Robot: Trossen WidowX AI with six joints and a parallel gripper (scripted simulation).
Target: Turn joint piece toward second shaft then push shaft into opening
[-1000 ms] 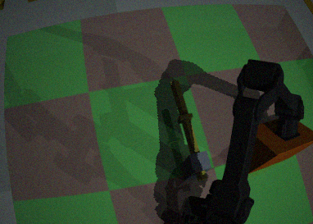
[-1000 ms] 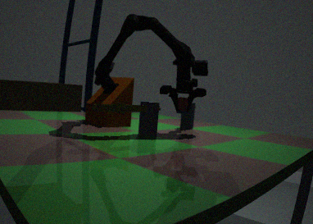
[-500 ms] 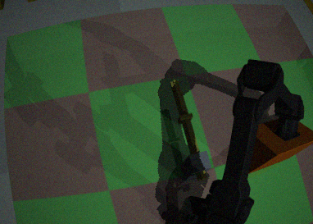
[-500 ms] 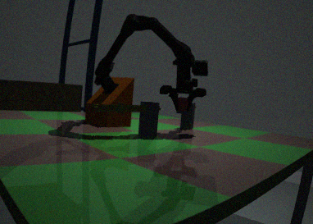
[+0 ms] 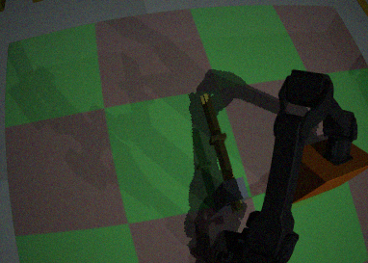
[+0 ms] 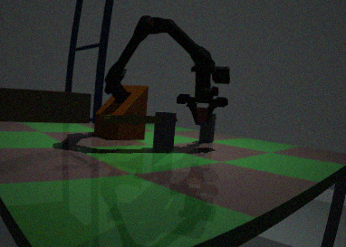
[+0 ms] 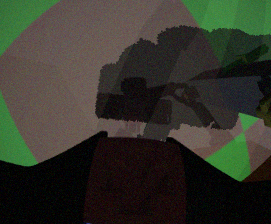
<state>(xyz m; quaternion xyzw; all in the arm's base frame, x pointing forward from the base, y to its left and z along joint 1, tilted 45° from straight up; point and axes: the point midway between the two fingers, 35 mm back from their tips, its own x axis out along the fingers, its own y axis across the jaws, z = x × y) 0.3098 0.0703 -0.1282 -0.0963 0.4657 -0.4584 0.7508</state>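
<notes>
Now: gripper tip 3 cm below the square joint piece, 2 cm past it and 1 cm to the right of it.
</notes>
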